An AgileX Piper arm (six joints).
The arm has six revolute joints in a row. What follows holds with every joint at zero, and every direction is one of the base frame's.
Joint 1 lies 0.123 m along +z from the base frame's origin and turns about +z.
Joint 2 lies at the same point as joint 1 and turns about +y.
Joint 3 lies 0.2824 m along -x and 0.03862 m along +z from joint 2 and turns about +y.
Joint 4 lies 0.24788 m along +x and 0.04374 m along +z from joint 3 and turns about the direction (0.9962, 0, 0.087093).
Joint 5 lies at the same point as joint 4 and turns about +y.
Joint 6 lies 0.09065 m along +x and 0.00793 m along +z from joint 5 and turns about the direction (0.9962, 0, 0.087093).
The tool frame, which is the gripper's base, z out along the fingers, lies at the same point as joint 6; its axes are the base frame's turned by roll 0, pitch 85.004 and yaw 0 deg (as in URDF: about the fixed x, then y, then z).
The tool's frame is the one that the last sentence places.
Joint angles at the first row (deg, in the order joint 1, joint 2, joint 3, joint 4, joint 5, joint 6):
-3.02 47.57 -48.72 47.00 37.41 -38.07
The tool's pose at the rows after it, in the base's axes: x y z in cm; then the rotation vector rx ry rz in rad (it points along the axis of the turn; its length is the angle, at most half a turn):
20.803, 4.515, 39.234, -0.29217, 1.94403, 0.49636
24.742, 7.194, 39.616, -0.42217, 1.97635, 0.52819
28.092, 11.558, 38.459, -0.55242, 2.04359, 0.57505
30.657, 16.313, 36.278, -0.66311, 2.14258, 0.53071
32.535, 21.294, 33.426, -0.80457, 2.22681, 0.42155
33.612, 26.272, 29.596, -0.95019, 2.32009, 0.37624
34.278, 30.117, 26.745, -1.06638, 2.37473, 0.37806
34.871, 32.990, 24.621, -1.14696, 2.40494, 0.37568
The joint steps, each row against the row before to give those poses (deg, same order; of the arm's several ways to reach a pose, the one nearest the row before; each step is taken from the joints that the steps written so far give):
4.13 11.05 -9.13 0.50 0.38 -0.86
6.32 9.69 -7.95 -2.62 0.00 0.12
8.15 9.71 -6.88 -4.88 0.05 3.84
8.07 9.33 -6.67 -11.74 0.02 9.63
7.31 9.60 -7.17 -13.07 1.90 8.86
5.58 10.05 -7.12 -5.23 4.25 3.67
3.33 8.43 -7.64 -0.30 4.40 0.00
2.14 7.05 -7.61 -0.26 3.87 0.00

